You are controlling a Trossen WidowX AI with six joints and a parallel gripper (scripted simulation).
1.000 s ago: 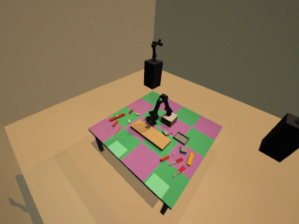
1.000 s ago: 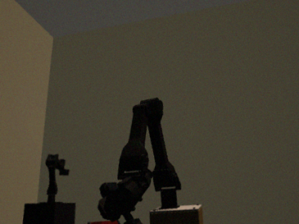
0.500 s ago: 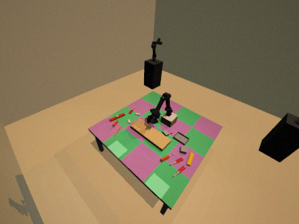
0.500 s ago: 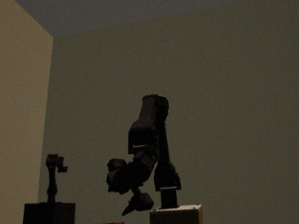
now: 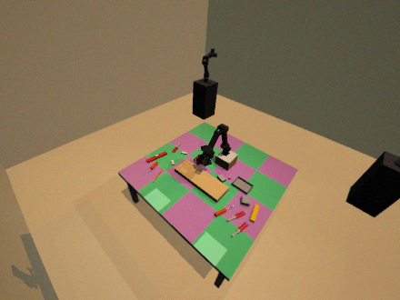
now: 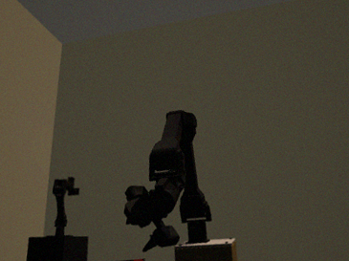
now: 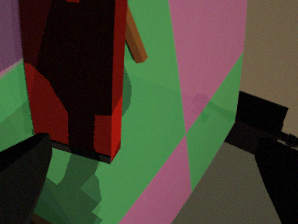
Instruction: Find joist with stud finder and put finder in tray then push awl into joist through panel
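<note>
My gripper tip is 110 mm above the stud finder, 60 mm to the left of it and 10 mm past it. From my gripper tip the other things lie so: orange pencil (420 mm ahead, 190 mm to the right, 130 mm below); then awl (120 mm below, 110 mm to the right, 10 mm ahead); then grey tray (440 mm to the left, 120 mm below, 60 mm behind).
</note>
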